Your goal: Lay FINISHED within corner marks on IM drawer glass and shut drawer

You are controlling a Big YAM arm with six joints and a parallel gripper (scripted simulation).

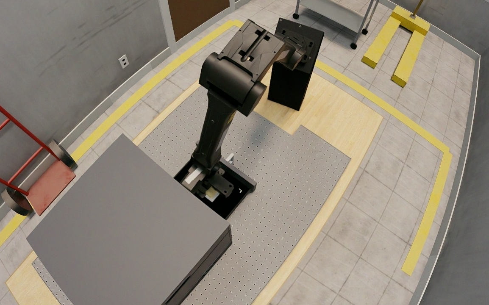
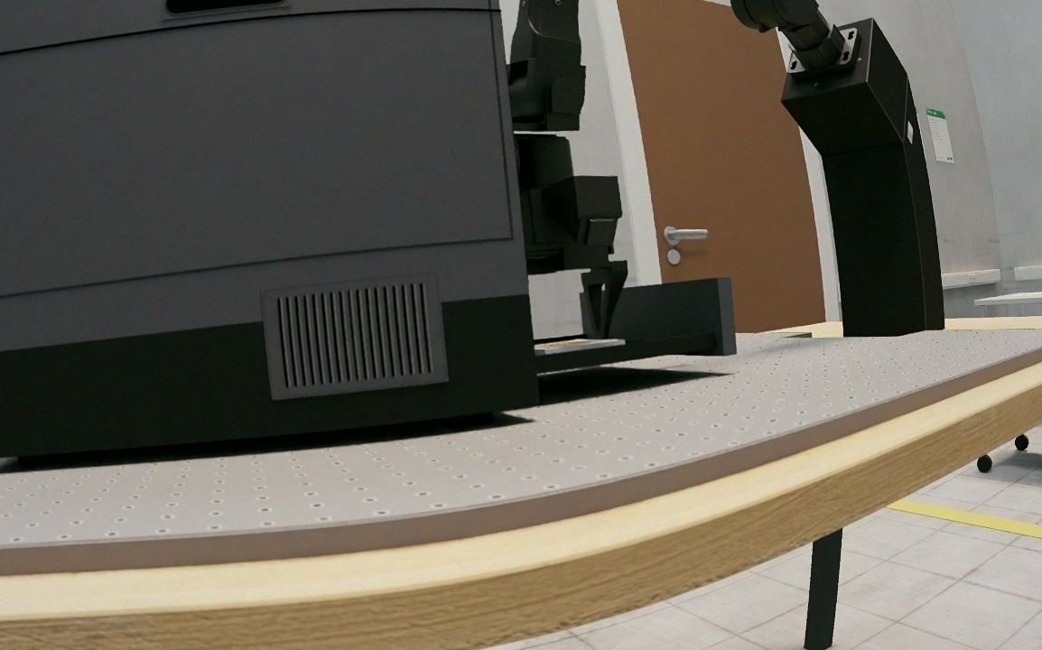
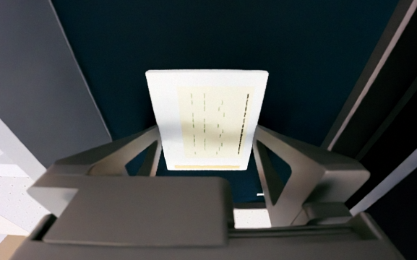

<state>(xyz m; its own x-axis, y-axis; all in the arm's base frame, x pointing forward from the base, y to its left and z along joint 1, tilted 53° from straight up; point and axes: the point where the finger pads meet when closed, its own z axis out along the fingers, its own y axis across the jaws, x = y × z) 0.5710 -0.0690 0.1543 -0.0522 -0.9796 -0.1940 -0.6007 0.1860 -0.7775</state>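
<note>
My gripper is now 1 cm to the left of the finished cassette. From my hand the other things lie so: drawer (2 cm ahead, 1 cm above).
</note>
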